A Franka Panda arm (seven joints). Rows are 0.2 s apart.
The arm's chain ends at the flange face. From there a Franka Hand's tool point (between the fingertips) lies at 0.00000 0.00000 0.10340 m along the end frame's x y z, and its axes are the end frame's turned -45 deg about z.
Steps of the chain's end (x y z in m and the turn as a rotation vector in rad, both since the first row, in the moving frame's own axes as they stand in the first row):
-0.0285 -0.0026 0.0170 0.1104 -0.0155 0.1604
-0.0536 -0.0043 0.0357 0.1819 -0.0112 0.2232
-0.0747 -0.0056 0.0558 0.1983 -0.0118 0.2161
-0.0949 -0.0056 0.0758 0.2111 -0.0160 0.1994
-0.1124 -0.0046 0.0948 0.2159 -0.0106 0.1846
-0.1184 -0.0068 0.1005 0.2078 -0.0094 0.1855
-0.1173 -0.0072 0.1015 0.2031 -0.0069 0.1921
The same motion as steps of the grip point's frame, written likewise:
-0.0107 -0.0306 0.0164 0.0890 0.0671 0.1604
-0.0210 -0.0535 0.0340 0.1365 0.1207 0.2232
-0.0338 -0.0705 0.0538 0.1486 0.1319 0.2161
-0.0474 -0.0860 0.0735 0.1606 0.1380 0.1994
-0.0599 -0.0977 0.0924 0.1602 0.1452 0.1846
-0.0631 -0.1029 0.0983 0.1536 0.1403 0.1855
-0.0622 -0.1018 0.0994 0.1485 0.1387 0.1921

